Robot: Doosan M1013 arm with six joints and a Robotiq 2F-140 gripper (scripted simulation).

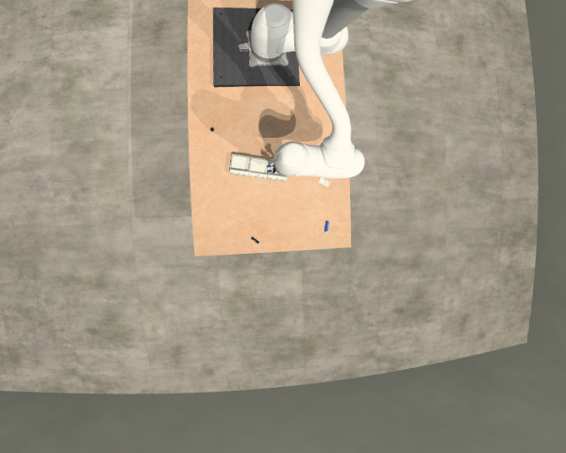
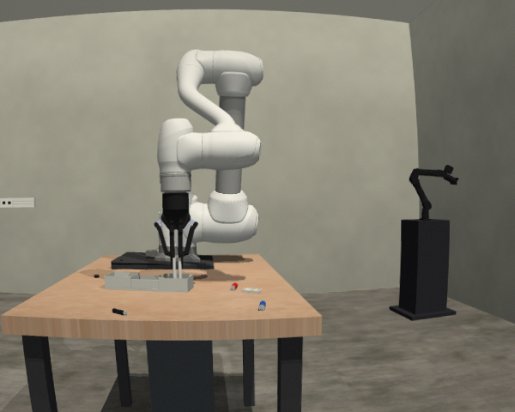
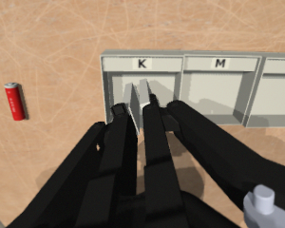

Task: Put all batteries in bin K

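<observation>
Now: the red battery 2 cm ahead of my hand, 16 cm to the left of it and 5 cm below it. Round my hand: grey bin row (2 cm behind, 8 cm to the right, 4 cm below); small white flat piece (7 cm ahead, 20 cm to the left, 6 cm below); black battery (30 cm ahead, 14 cm to the right, 6 cm below).
</observation>
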